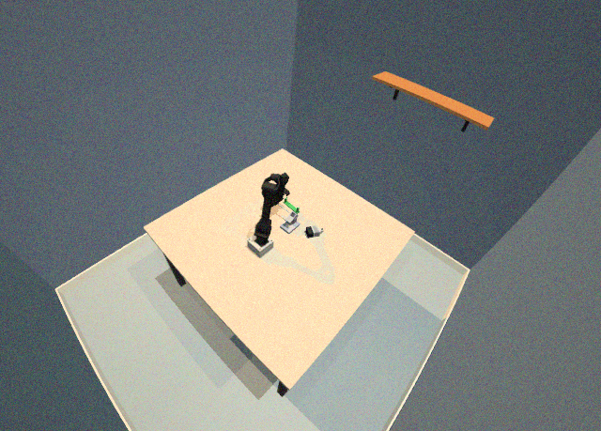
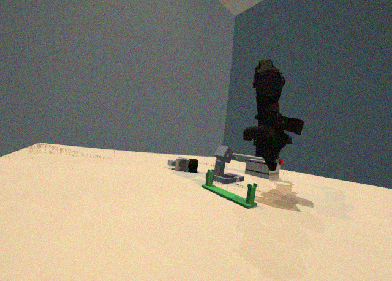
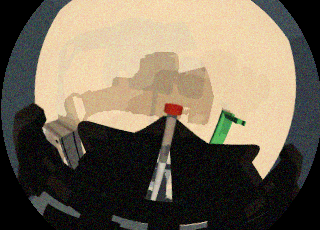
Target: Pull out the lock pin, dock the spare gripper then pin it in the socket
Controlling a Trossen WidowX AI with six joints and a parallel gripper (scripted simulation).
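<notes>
Now: gripper tip 110 mm short of the green cradle, 50 mm to the left of it and 40 mm above it. Round my gripper tip: spare gripper: 50 mm ahead, 310 mm to the right, 40 mm below; then grey mount: 10 mm behind, 160 mm to the right, 10 mm below.
</notes>
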